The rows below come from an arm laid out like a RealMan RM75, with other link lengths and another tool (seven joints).
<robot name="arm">
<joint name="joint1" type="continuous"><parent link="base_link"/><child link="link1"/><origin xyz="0.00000 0.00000 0.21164" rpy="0.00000 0.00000 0.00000"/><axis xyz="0 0 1"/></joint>
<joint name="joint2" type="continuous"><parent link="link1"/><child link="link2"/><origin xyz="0.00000 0.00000 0.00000" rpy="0.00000 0.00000 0.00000"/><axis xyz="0 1 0"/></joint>
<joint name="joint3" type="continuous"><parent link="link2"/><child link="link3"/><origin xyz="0.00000 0.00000 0.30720" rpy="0.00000 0.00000 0.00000"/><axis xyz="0 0 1"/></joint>
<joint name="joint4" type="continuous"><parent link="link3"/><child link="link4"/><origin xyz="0.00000 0.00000 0.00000" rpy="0.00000 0.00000 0.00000"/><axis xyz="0 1 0"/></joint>
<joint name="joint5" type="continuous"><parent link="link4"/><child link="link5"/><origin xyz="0.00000 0.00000 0.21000" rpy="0.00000 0.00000 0.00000"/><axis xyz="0 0 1"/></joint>
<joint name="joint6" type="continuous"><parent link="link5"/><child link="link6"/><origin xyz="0.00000 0.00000 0.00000" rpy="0.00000 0.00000 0.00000"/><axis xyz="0 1 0"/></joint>
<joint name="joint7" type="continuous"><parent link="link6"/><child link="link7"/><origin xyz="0.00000 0.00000 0.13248" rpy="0.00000 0.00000 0.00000"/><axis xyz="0 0 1"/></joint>
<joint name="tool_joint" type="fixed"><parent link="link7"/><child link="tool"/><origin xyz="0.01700 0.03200 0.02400" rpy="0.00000 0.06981 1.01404"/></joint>
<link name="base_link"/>
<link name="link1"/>
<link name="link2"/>
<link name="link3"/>
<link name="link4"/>
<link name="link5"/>
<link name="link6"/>
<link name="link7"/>
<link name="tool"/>
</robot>
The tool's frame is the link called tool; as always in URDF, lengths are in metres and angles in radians. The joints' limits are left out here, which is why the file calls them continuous.
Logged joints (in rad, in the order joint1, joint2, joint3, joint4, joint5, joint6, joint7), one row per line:
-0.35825, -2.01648, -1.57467, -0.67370, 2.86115, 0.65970, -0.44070
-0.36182, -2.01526, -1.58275, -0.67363, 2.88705, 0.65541, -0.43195
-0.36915, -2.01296, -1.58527, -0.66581, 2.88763, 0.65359, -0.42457
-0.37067, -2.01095, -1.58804, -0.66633, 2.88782, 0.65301, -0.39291
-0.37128, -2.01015, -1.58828, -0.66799, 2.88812, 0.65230, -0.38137
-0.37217, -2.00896, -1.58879, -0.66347, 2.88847, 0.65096, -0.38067
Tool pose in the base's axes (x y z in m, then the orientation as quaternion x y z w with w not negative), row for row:
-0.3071, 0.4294, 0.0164, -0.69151, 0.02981, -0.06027, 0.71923
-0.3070, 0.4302, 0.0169, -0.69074, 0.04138, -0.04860, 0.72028
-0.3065, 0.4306, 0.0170, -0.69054, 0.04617, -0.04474, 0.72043
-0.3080, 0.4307, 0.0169, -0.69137, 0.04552, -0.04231, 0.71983
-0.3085, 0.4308, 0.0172, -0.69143, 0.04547, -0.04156, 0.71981
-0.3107, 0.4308, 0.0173, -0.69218, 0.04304, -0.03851, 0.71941
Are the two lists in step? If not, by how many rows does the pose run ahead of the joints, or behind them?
The pose runs 2 rows ahead of the joints: the pose in row i belongs to the joints in row i + 2.
